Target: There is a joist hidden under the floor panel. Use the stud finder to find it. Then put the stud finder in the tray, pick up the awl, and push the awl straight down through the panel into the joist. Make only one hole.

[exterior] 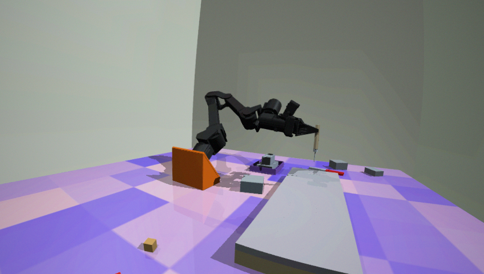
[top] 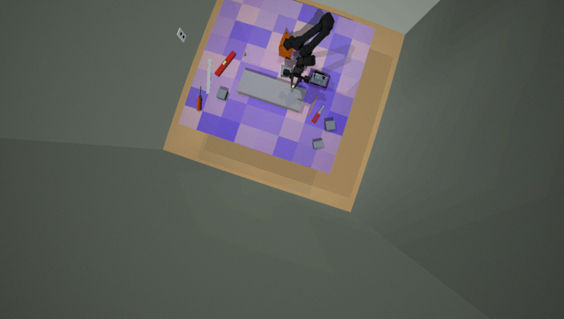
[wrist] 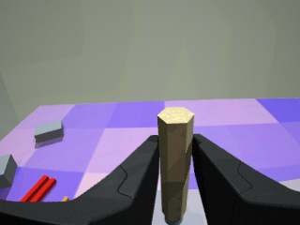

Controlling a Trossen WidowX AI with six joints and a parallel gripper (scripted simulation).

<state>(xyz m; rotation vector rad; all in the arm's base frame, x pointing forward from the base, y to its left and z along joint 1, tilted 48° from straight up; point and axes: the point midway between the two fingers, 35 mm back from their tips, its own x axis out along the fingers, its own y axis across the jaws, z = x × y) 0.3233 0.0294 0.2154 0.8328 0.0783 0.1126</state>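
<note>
My gripper tip is 6 cm above the awl. Also, from my gripper tip: stud finder light 23 cm behind, 18 cm to the left, 14 cm below; then stud finder 22 cm behind, 17 cm to the left, 15 cm below; then purple tray 22 cm behind, 19 cm below, 15 cm to the left.
</note>
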